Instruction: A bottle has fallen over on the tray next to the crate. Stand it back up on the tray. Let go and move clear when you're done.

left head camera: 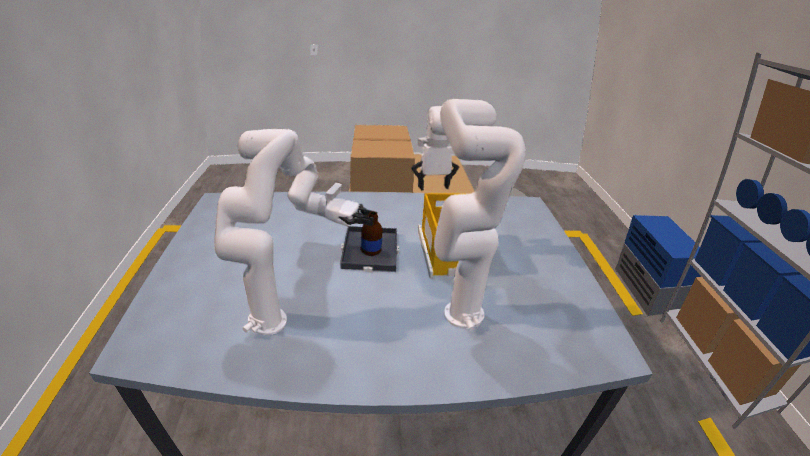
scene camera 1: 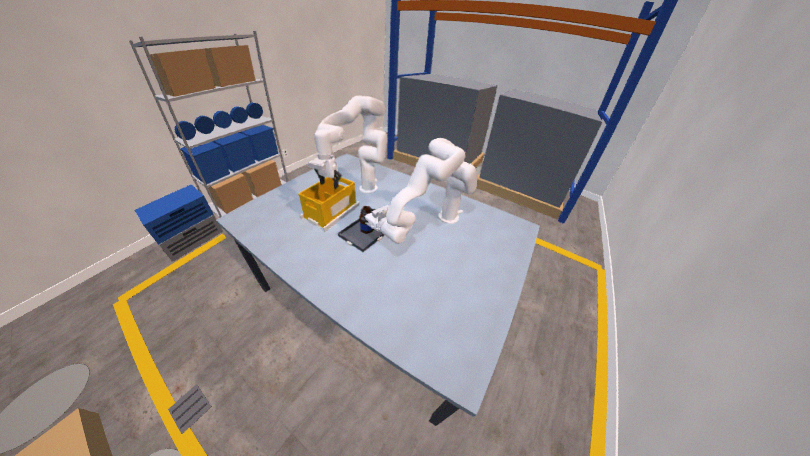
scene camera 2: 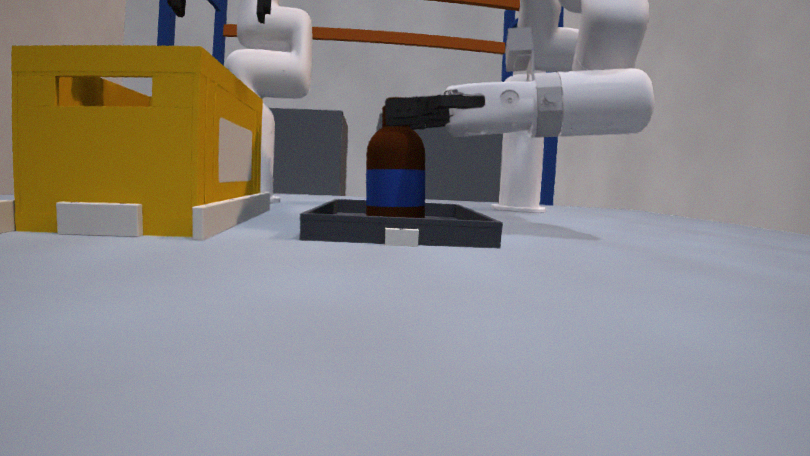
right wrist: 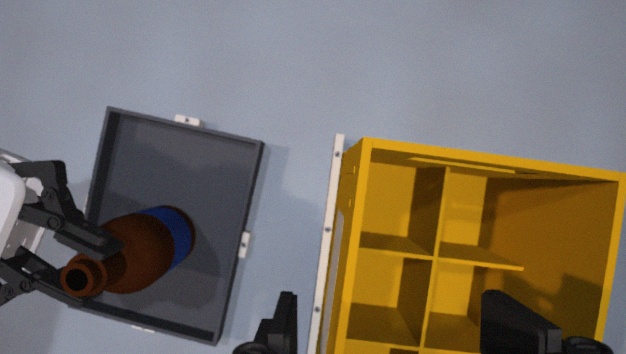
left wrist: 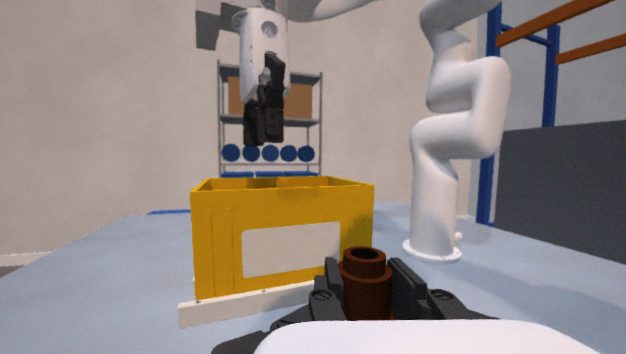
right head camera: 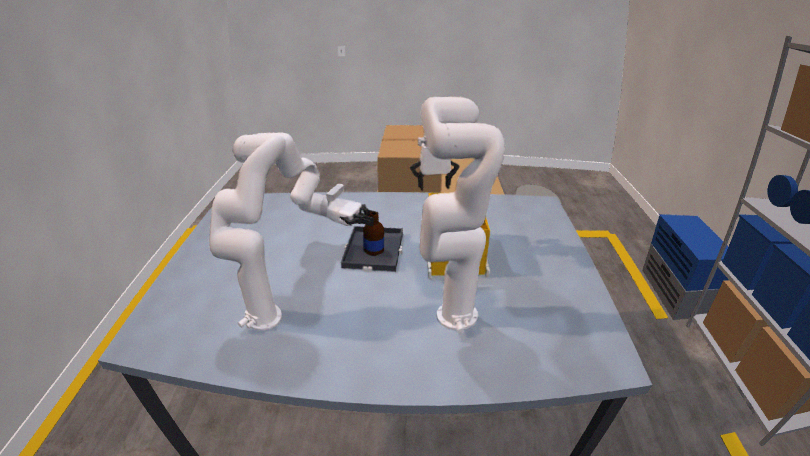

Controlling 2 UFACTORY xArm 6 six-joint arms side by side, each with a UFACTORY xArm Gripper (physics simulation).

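Frame: origin at the left arm's base, x ahead, y left, z up, level; centimetres.
Where they show: left gripper, between the fingertips: (left head camera: pixel 375 219) (scene camera 1: pixel 364 209) (scene camera 2: pixel 390 116) (right wrist: pixel 103 274) (left wrist: pixel 360 279) (right head camera: pixel 375 219); right gripper, between the fingertips: (left head camera: pixel 433 188) (scene camera 1: pixel 329 185) (scene camera 2: pixel 219 16) (right wrist: pixel 389 322) (left wrist: pixel 261 144) (right head camera: pixel 434 188); left arm's base, origin of its link: (left head camera: pixel 267 321) (scene camera 1: pixel 448 217) (scene camera 2: pixel 518 210) (right head camera: pixel 263 317); right arm's base, origin of its link: (left head camera: pixel 464 314) (scene camera 1: pixel 368 188) (left wrist: pixel 430 251) (right head camera: pixel 457 316).
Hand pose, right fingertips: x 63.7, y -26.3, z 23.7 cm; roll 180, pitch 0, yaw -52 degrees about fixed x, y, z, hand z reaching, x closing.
Each offset is from my right fingertips to the top centre of the thing. "pt": to the spot under its first point.
The brown bottle with a blue band @[dy +16.4, dx -13.9, dz -7.7 cm] (left head camera: pixel 371 244) (right head camera: pixel 374 244) (scene camera 2: pixel 395 186) (left wrist: pixel 366 300) (right wrist: pixel 142 250) is upright, its base down inside the dark tray @[dy +17.6, dx -13.0, dz -21.2 cm] (left head camera: pixel 354 264) (scene camera 2: pixel 334 229) (right wrist: pixel 200 160). It looks to rest on the tray floor. My left gripper (left head camera: pixel 371 216) (scene camera 2: pixel 396 113) (left wrist: pixel 360 279) (right wrist: pixel 103 274) reaches in level and is shut on the bottle's neck, a finger on each side below the mouth. My right gripper (left head camera: pixel 434 185) (scene camera 1: pixel 329 182) (left wrist: pixel 261 144) (right wrist: pixel 389 322) is open and empty, pointing down above the yellow crate @[dy -9.0, dx +0.0, dz -6.2 cm] (scene camera 1: pixel 317 212) (scene camera 2: pixel 107 152) (left wrist: pixel 215 240) (right wrist: pixel 357 200).
White strips @[pt dy +3.7, dx +1.2, dz -22.2 cm] (scene camera 2: pixel 229 215) (right wrist: pixel 327 230) run along the crate's base, between it and the tray. The crate has inner dividers @[pt dy -4.6, dx +7.3, dz -14.3 cm] (right wrist: pixel 440 215). White tabs (scene camera 2: pixel 401 236) (right wrist: pixel 244 244) sit at the tray's sides. The right arm's base (left head camera: pixel 464 314) stands in front of the crate.
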